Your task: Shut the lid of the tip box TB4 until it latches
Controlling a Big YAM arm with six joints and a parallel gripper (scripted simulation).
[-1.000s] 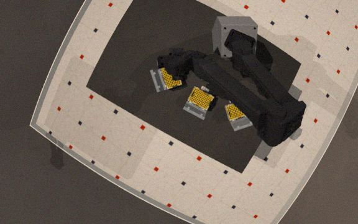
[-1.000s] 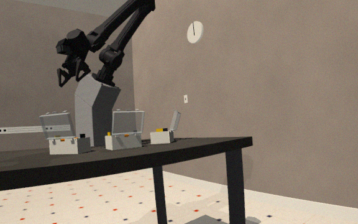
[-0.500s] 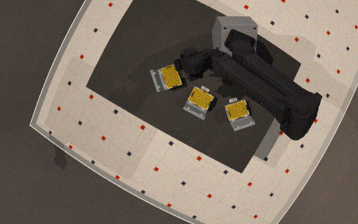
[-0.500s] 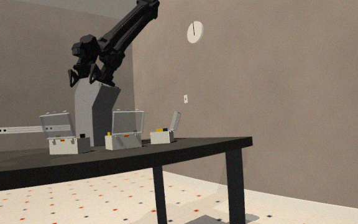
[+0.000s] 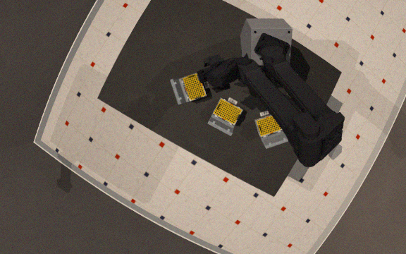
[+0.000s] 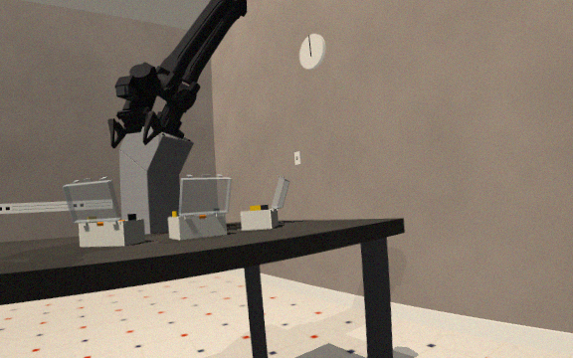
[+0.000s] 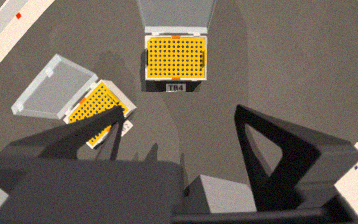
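Right now my hand is 100 mm short of the lid, 110 mm to the left of it and 150 mm above it.
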